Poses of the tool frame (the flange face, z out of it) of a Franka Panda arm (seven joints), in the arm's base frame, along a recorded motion.
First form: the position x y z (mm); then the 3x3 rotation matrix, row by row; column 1 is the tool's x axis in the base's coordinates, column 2 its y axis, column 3 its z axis. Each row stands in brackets.
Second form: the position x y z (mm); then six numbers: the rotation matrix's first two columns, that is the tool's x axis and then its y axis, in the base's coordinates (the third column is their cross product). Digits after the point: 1 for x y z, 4 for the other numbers.
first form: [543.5, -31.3, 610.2], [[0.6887, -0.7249, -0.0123], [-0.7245, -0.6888, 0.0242], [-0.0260, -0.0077, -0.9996]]
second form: 543.5, -31.3, 610.2, 0.6887, -0.7245, -0.0260, -0.7249, -0.6888, -0.0077
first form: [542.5, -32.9, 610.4], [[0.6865, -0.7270, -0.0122], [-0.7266, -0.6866, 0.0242], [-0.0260, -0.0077, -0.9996]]
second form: 542.5, -32.9, 610.4, 0.6865, -0.7266, -0.0260, -0.7270, -0.6866, -0.0077
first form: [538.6, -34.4, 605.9], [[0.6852, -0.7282, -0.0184], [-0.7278, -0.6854, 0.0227], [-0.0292, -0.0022, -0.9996]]
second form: 538.6, -34.4, 605.9, 0.6852, -0.7278, -0.0292, -0.7282, -0.6854, -0.0022
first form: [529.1, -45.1, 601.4], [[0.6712, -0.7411, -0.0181], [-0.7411, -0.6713, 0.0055], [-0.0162, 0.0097, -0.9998]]
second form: 529.1, -45.1, 601.4, 0.6712, -0.7411, -0.0162, -0.7411, -0.6713, 0.0097
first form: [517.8, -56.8, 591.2], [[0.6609, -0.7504, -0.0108], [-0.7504, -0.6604, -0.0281], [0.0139, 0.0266, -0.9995]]
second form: 517.8, -56.8, 591.2, 0.6609, -0.7504, 0.0139, -0.7504, -0.6604, 0.0266
